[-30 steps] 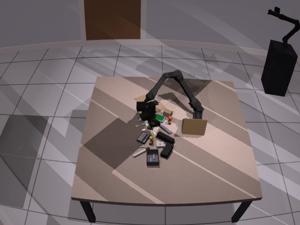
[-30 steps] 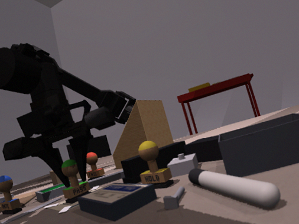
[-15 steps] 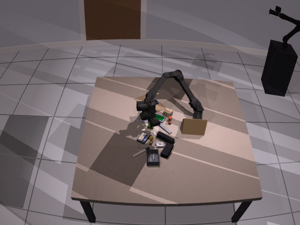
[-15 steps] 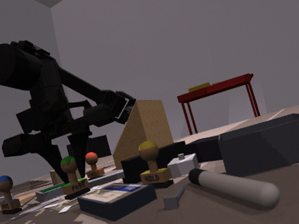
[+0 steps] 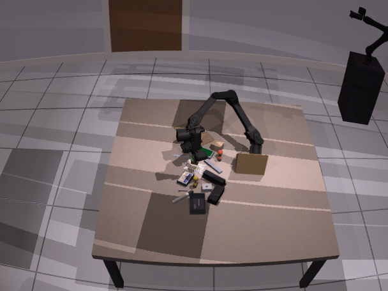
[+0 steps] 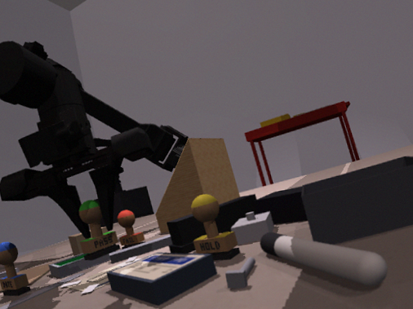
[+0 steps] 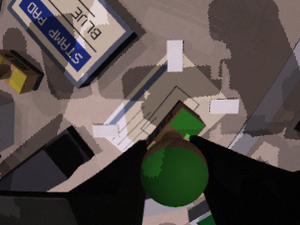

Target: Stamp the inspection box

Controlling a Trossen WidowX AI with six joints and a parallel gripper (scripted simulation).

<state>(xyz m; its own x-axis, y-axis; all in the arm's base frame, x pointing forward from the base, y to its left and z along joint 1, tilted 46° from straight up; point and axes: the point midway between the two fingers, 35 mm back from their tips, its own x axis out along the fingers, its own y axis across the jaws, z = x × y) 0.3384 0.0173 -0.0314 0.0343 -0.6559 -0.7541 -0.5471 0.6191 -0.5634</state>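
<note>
Right now the card is 50 mm below my gripper tip. From my gripper tip the other things lie so: green-knobbed stamp right at my gripper tip; then stamp pad box 110 mm to the left, 40 mm below, 40 mm ahead; then green ink pad 110 mm to the right, 50 mm below, 50 mm behind.
</note>
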